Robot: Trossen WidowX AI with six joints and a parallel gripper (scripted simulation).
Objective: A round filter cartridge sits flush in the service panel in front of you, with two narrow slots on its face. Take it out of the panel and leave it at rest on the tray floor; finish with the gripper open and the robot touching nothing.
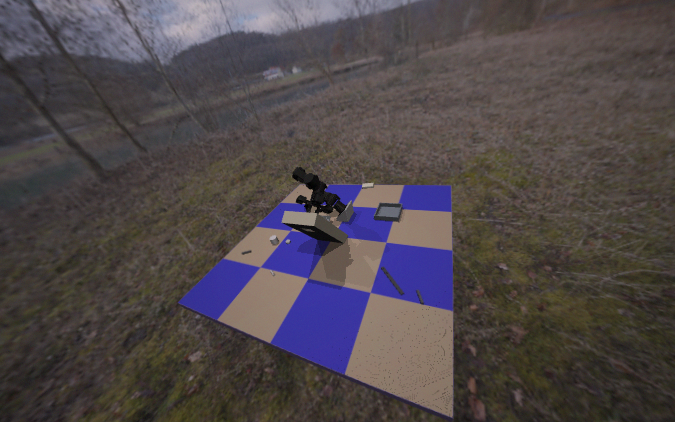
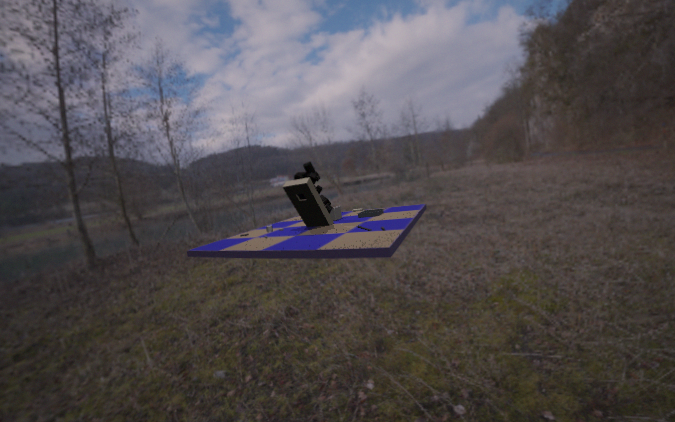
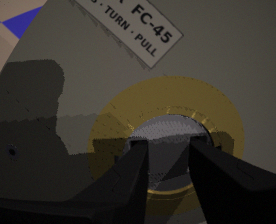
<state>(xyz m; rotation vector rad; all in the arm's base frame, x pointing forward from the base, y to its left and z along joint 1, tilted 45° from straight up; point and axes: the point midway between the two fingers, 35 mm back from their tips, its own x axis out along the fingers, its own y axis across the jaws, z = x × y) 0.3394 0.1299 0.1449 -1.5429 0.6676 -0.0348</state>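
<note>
My gripper tip is 4 cm past the tan service panel and 8 cm above it. Round my gripper tip: square grey tray 42 cm behind, 30 cm to the left, 24 cm below; then round grey filter cartridge 1 cm ahead, 1 cm below.
</note>
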